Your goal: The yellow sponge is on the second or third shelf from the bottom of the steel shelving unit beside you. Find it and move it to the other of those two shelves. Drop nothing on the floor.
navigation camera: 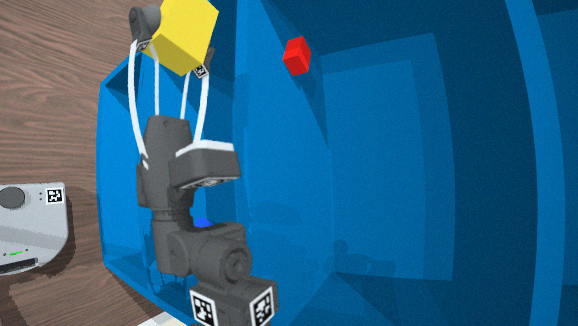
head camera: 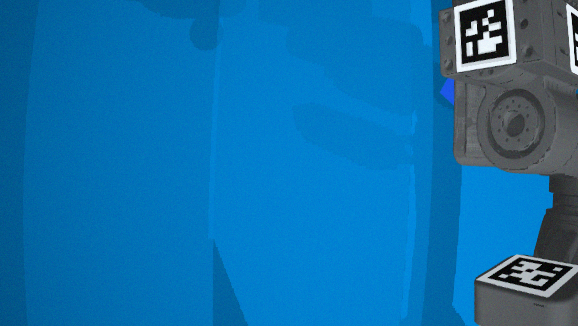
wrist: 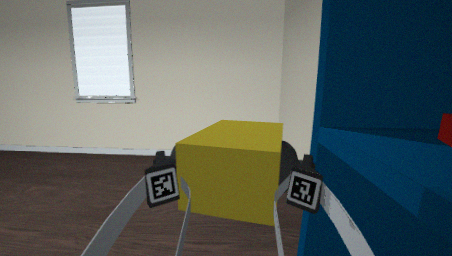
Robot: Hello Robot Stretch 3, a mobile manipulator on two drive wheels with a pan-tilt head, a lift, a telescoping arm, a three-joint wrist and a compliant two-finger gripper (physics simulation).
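Seen in the pictures: gripper, between the fingertips: point(navigation camera: 178, 22); robot's base, origin of its link: point(navigation camera: 12, 196).
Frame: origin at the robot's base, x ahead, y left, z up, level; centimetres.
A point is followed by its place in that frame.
The yellow sponge point(navigation camera: 186, 35) @[z 104.4, x 21.8, y -15.0 cm] point(wrist: 230, 180) @[z 102.5, x 19.6, y -15.0 cm] is held between the two fingertips of my gripper point(navigation camera: 173, 46) point(wrist: 234, 157) @[z 101.8, x 25.3, y -15.3 cm], which is shut on it. The gripper points along the open front of the blue shelving unit point(head camera: 125, 165) @[z 115.3, x 0.5, y -78.2 cm] point(navigation camera: 550, 200) @[z 143.2, x 0.3, y -32.8 cm] point(wrist: 380, 60) @[z 112.5, x 50.4, y -44.1 cm], outside the compartments, with the unit on its right in the wrist view. Wooden floor shows below the sponge there. In the head view, the wrist is at the right edge and the fingers and sponge do not show. I cannot tell which shelf is level with the sponge.
A red block point(navigation camera: 297, 56) @[z 103.3, x 33.9, y -47.6 cm] point(wrist: 445, 131) @[z 100.9, x 40.0, y -50.2 cm] stands on a shelf board. Part of a blue object point(head camera: 448, 92) @[z 57.9, x -16.2, y -60.6 cm] point(navigation camera: 202, 222) @[z 57.3, x -12.2, y -54.7 cm] shows behind the wrist. My base point(navigation camera: 30, 215) @[z 16.0, x -6.6, y -5.0 cm] stands on the wooden floor point(navigation camera: 55, 85) @[z 0.0, x 48.4, y -13.5 cm] point(wrist: 75, 200) @[z 0.1, x 174.1, y 125.3 cm] beside the unit. A wall with a window point(wrist: 101, 52) @[z 142.9, x 298.7, y 157.8 cm] is ahead.
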